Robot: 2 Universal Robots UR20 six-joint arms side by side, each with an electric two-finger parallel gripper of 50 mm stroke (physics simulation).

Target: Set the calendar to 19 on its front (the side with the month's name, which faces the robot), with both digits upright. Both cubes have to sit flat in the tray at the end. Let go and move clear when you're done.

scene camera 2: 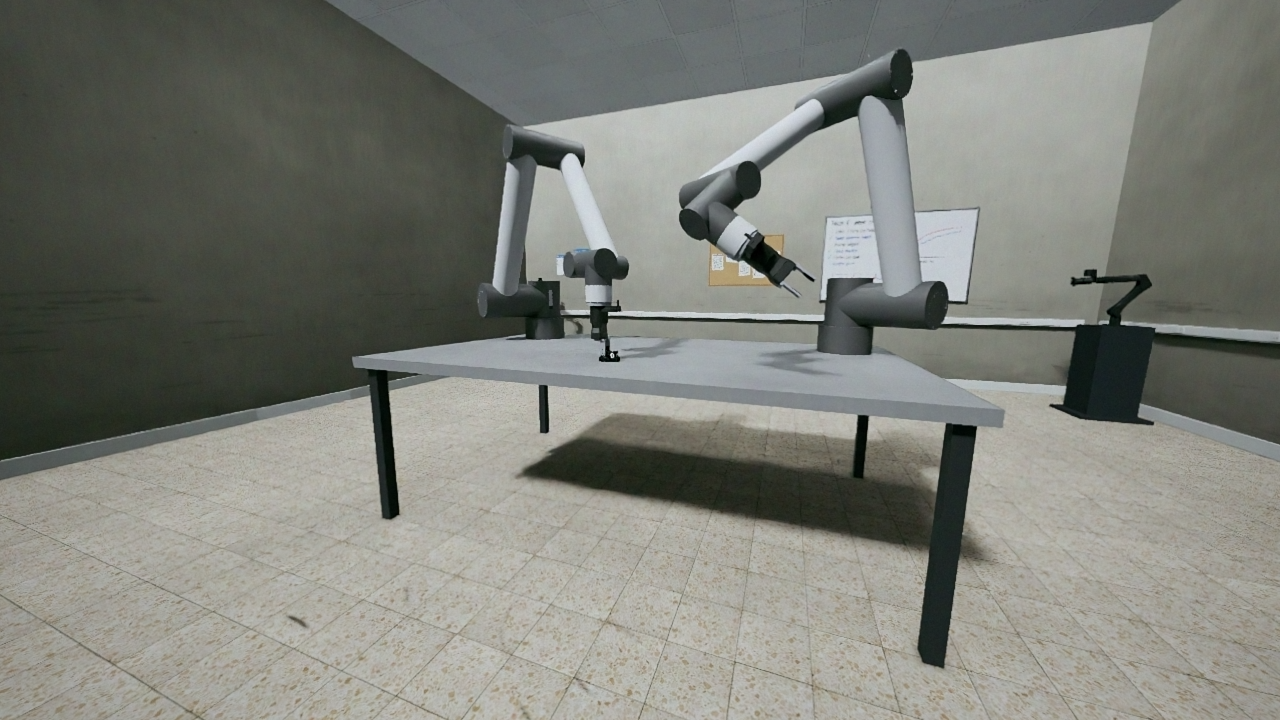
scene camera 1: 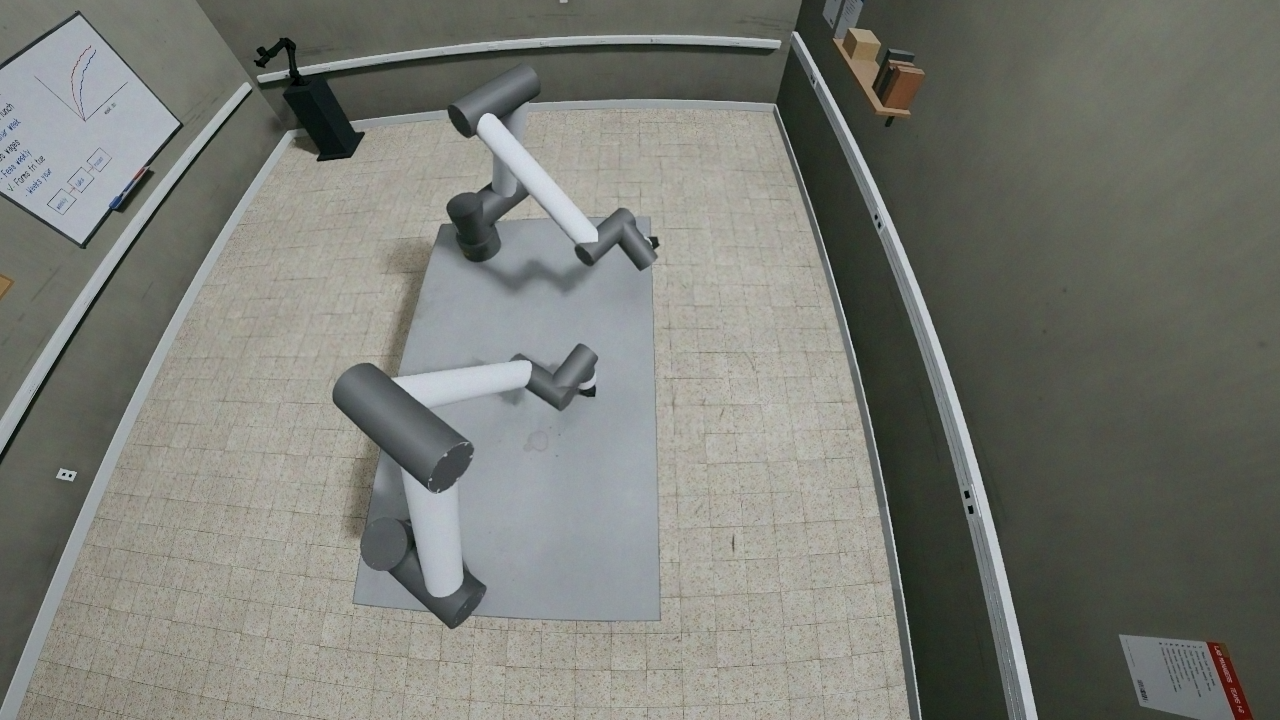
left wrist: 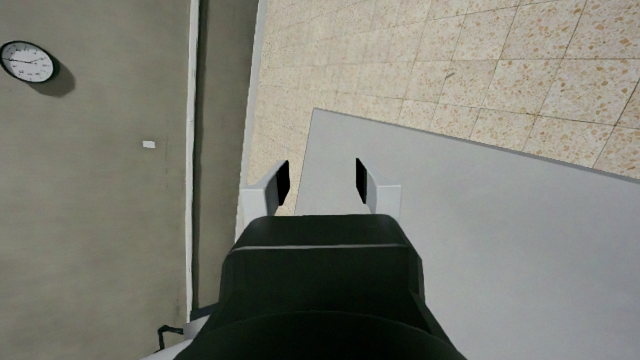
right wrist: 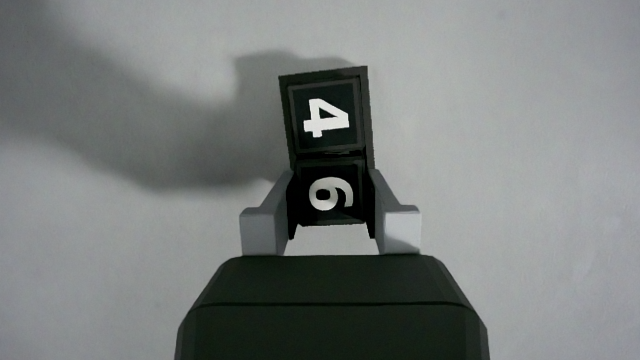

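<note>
In the right wrist view, two dark cubes stand side by side at the dark calendar tray (right wrist: 370,125). The farther cube (right wrist: 327,142) shows a sideways white 4 on top. The nearer cube (right wrist: 330,217) shows a sideways white 6 on top. My right gripper (right wrist: 331,191) (scene camera 2: 607,347) is shut on the nearer cube, with a finger on each side. Whether this cube is lifted at all, I cannot tell. The month's name and the front digits are hidden. My left gripper (left wrist: 322,173) (scene camera 2: 805,286) is open and empty, high above the table.
The grey table (scene camera 1: 581,537) (scene camera 2: 760,371) (left wrist: 500,225) carries both arms. In scene camera 1 the left arm stands at the table's upper end, the right arm at its lower end. A black pedestal (scene camera 1: 324,120) (scene camera 2: 1109,371) stands on the floor away from the table.
</note>
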